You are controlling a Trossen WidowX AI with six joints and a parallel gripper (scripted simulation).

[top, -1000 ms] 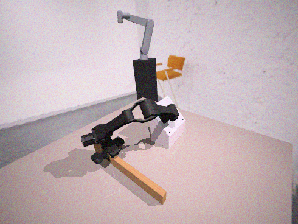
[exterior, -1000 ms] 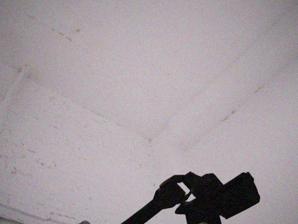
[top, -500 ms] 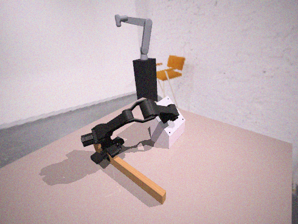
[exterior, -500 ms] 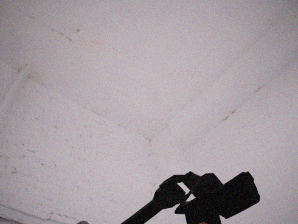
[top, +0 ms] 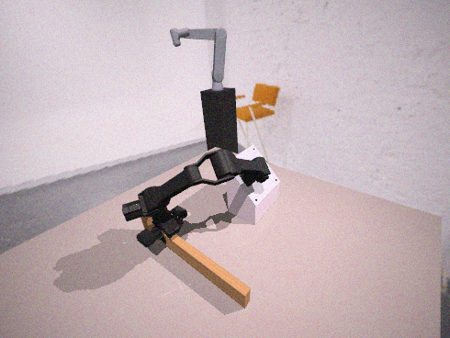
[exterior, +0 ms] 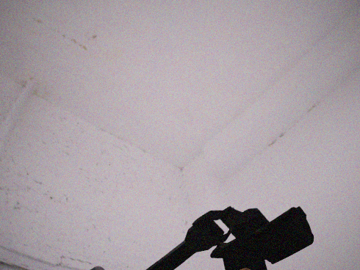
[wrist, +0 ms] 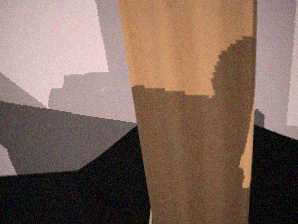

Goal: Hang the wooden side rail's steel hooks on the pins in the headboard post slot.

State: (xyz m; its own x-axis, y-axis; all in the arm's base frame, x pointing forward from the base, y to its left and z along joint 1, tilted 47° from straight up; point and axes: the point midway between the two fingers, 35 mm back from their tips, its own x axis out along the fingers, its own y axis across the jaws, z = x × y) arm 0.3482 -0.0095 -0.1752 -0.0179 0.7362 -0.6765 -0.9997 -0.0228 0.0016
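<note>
My gripper tip is 10 cm to the left of the headboard post and 4 cm below it.
</note>
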